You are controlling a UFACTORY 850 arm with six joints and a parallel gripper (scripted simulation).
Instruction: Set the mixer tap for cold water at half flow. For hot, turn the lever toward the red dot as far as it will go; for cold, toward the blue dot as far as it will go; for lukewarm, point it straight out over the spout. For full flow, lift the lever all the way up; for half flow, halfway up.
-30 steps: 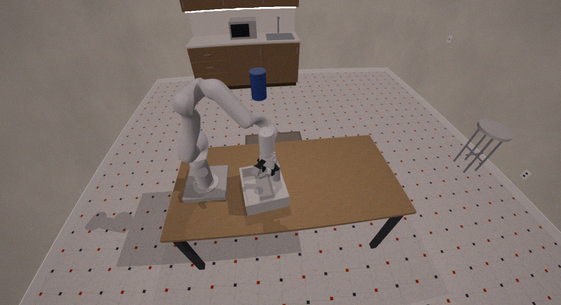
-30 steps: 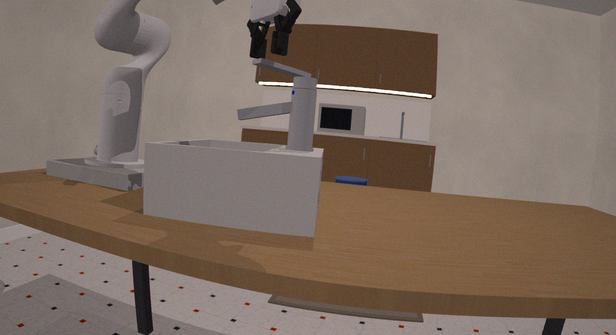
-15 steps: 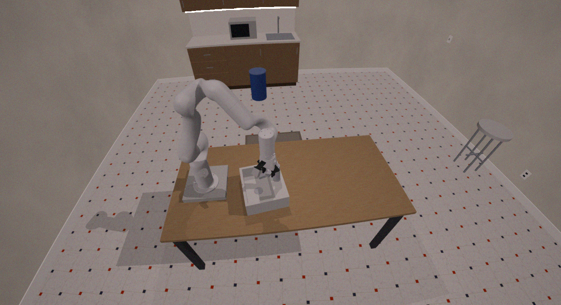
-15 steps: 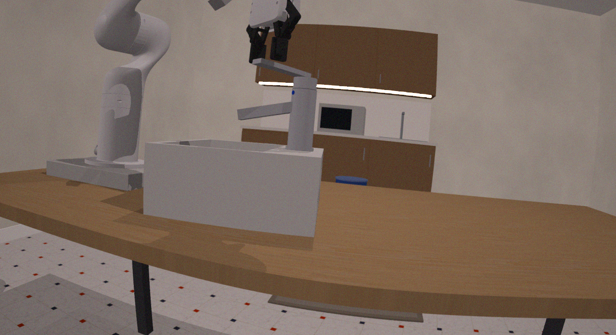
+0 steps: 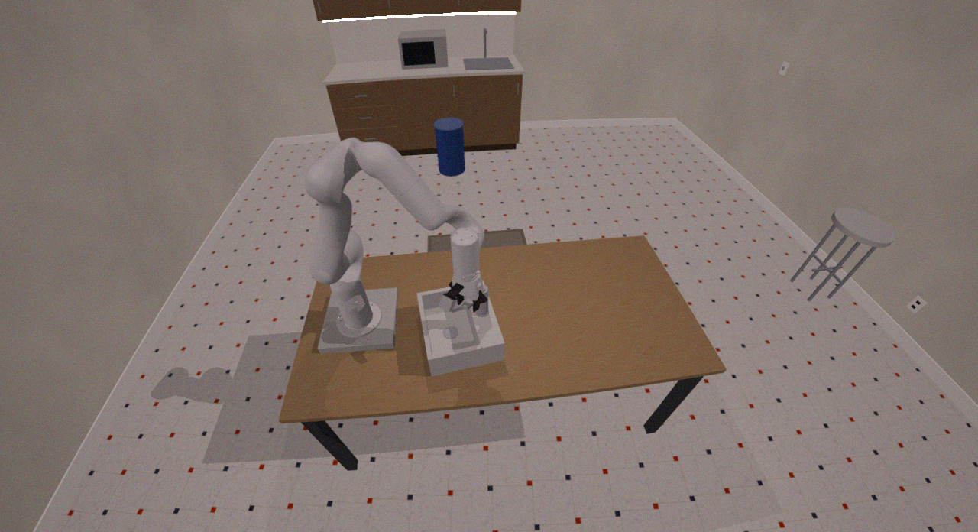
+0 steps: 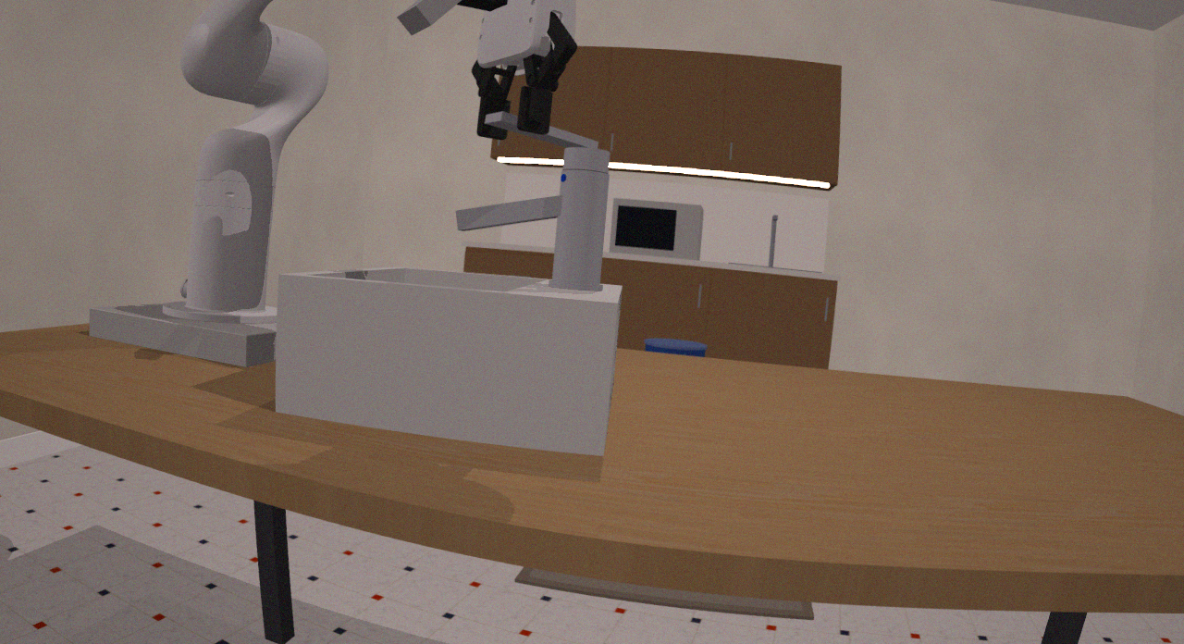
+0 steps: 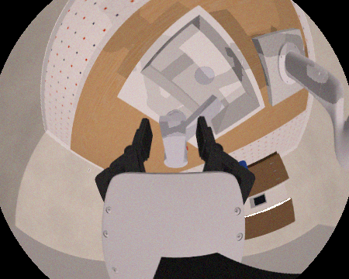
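Right now my hand is 30 mm short of the flat lever, 30 mm to the right of it and 10 mm above it. Round my hand: white sink basin: 50 mm behind, 70 mm to the left, 240 mm below.
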